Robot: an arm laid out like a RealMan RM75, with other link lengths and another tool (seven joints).
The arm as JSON. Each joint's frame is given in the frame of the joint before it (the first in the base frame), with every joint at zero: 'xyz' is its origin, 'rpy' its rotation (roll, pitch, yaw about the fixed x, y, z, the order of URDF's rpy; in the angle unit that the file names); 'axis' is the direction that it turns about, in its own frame. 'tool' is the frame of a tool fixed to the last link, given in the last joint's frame.
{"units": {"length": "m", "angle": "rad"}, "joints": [
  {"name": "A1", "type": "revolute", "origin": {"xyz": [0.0, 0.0, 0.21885], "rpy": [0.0, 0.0, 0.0]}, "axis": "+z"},
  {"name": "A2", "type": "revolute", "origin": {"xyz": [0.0, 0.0, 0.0], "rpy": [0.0, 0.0, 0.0]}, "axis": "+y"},
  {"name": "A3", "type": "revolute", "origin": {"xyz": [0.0, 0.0, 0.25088], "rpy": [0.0, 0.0, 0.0]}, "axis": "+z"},
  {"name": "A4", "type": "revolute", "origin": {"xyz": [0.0, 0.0, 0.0], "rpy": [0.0, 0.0, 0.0]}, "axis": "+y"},
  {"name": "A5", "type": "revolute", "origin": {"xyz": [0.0, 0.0, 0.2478], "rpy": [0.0, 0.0, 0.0]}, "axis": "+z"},
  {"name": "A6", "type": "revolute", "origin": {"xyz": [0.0, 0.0, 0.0], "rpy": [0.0, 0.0, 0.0]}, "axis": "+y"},
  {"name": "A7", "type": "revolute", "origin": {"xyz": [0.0, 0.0, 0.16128], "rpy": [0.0, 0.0, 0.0]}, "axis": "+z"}
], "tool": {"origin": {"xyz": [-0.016, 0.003, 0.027], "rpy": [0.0, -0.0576, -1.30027]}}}
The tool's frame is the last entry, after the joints.
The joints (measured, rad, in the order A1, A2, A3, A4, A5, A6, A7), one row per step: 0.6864 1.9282 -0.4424 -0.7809 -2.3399 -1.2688 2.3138; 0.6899 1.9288 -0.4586 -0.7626 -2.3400 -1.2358 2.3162; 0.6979 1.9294 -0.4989 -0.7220 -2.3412 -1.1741 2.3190; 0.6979 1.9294 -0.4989 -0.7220 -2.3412 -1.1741 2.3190; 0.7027 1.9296 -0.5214 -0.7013 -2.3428 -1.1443 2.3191; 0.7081 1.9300 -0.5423 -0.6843 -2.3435 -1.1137 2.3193; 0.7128 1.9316 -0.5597 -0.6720 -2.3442 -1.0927 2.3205; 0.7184 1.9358 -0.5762 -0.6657 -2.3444 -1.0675 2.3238; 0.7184 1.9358 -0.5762 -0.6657 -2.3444 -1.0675 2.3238; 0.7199 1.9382 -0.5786 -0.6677 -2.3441 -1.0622 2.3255
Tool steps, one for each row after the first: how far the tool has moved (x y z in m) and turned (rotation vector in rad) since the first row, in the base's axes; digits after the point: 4 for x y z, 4 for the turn. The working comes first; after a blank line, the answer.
Tool pose at each row, in the base's axes (x y z in m, rotation vector in rad; the steps are taken from these numbers as rounded here): 0.3022 0.4846 0.0885 -2.3968 -0.0392 0.0277; 0.3042 0.4879 0.0838 -2.3934 -0.0308 0.0110; 0.3075 0.4936 0.0714 -2.3986 -0.0219 -0.0259; 0.3075 0.4936 0.0714 -2.3986 -0.0219 -0.0259; 0.3087 0.4961 0.0647 -2.4041 -0.0222 -0.0473; 0.3094 0.4991 0.0594 -2.4047 -0.0250 -0.0690; 0.3092 0.5011 0.0544 -2.4083 -0.0285 -0.0838; 0.3077 0.5042 0.0505 -2.4044 -0.0335 -0.0989; 0.3077 0.5042 0.0505 -2.4044 -0.0335 -0.0989; 0.3066 0.5052 0.0501 -2.4012 -0.0352 -0.1003

0.0020 0.0033 -0.0047 0.0037 -0.0097 -0.0108; 0.0053 0.0090 -0.0171 -0.0011 -0.0339 -0.0277; 0.0053 0.0090 -0.0171 -0.0011 -0.0339 -0.0277; 0.0065 0.0115 -0.0238 -0.0066 -0.0496 -0.0335; 0.0072 0.0145 -0.0291 -0.0073 -0.0660 -0.0376; 0.0070 0.0165 -0.0341 -0.0111 -0.0777 -0.0392; 0.0055 0.0196 -0.0380 -0.0074 -0.0900 -0.0398; 0.0055 0.0196 -0.0380 -0.0074 -0.0900 -0.0398; 0.0044 0.0206 -0.0384 -0.0043 -0.0915 -0.0390
